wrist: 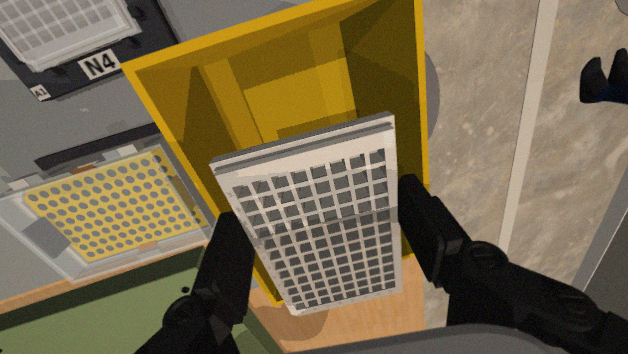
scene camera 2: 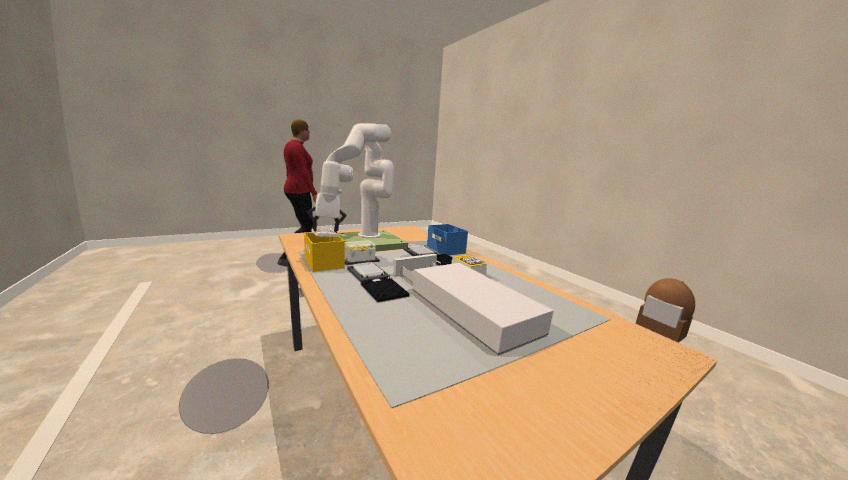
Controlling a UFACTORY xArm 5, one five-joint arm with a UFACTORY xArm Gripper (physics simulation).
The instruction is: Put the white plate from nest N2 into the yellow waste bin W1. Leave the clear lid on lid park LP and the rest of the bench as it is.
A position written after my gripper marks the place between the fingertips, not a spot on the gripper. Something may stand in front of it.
Observation:
In view: my gripper [wrist: 320, 213], a long pale box [scene camera 2: 502, 319] and a grey mat [wrist: 110, 106].
The wrist view does not show the long pale box: it is out of frame.

